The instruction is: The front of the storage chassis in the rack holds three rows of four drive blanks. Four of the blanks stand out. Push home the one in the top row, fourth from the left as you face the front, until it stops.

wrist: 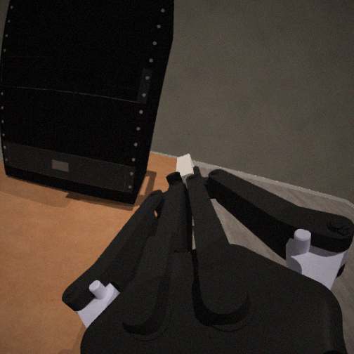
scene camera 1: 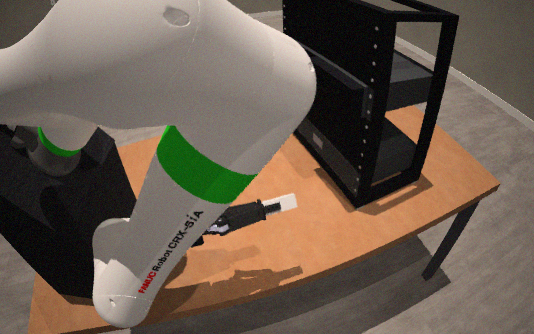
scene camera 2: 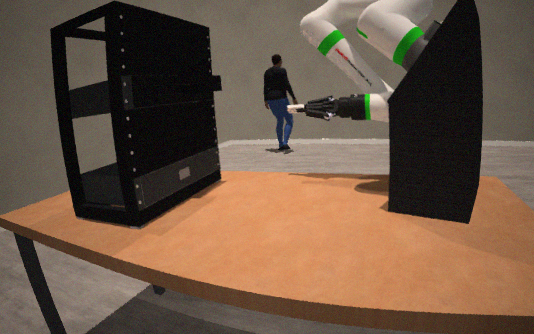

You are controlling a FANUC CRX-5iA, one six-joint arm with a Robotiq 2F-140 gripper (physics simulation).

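Pixels of known places: gripper, fingertip midpoint: (scene camera 1: 294, 200) (scene camera 2: 288, 109); arm's base, link origin: (scene camera 1: 53, 148) (scene camera 2: 430, 63).
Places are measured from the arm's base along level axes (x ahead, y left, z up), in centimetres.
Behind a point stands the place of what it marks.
Note:
The storage chassis (scene camera 2: 170, 91) @[y 25.1, x 71.2, z -3.6 cm] (wrist: 75, 77) sits at mid height in the black rack (scene camera 1: 375, 135) @[y -4.4, x 78.9, z -11.6 cm] (scene camera 2: 120, 150) @[y 45.5, x 71.9, z -17.5 cm] (wrist: 140, 120). Its front is so dark that the rows and single blanks cannot be told apart. In scene camera 2, a small dark block (scene camera 2: 216, 83) @[y 1.5, x 71.1, z -1.8 cm] juts out past the rack's far front edge at chassis height; I cannot tell which blank it is. My gripper (scene camera 1: 287, 202) @[y -17.3, x 52.6, z -13.4 cm] (scene camera 2: 295, 108) @[y -17.3, x 52.6, z -13.4 cm] (wrist: 186, 165) is shut and empty, its pale fingertips together. It hangs above the table, apart from the rack's front, pointing toward the rack side. It touches no blank.
A panel with a pale label (scene camera 1: 318, 140) @[y 19.8, x 73.5, z -29.2 cm] (scene camera 2: 184, 173) @[y 20.4, x 73.4, z -29.8 cm] (wrist: 60, 165) is low in the rack. The rack stands on the wooden table (scene camera 1: 325, 220) @[y -5.0, x 66.9, z -39.1 cm] (scene camera 2: 300, 240) @[y 35.5, x 28.5, z -39.1 cm] (wrist: 35, 240). The arm's black pedestal (scene camera 1: 50, 225) @[y -18.5, x 1.1, z -6.5 cm] (scene camera 2: 435, 150) @[y 16.9, x -0.1, z -21.9 cm] is opposite. A person (scene camera 2: 277, 87) stands beyond the table.

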